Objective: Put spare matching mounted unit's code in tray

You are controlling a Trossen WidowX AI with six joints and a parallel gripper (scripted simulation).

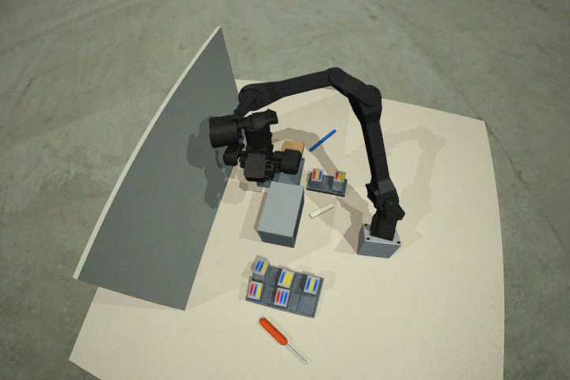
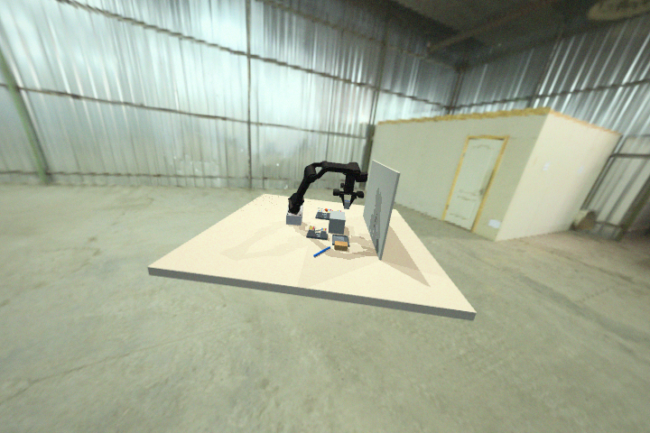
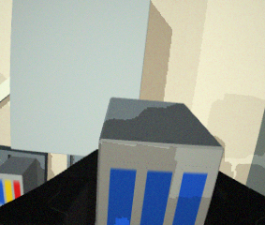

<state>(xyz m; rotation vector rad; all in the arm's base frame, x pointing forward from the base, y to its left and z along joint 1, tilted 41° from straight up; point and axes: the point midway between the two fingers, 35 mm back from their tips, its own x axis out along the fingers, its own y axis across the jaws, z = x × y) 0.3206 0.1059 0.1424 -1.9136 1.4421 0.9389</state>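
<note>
Right now the grey tray is 140 mm to the right of my gripper tip and 170 mm below it. The rest, counted from my gripper tip: blue pen: 70 mm behind, 310 mm to the right, 170 mm below; then mounted unit: 60 mm behind, 40 mm to the left, 130 mm below; then dark panel: 170 mm ahead, 70 mm to the left, 50 mm above.
</note>
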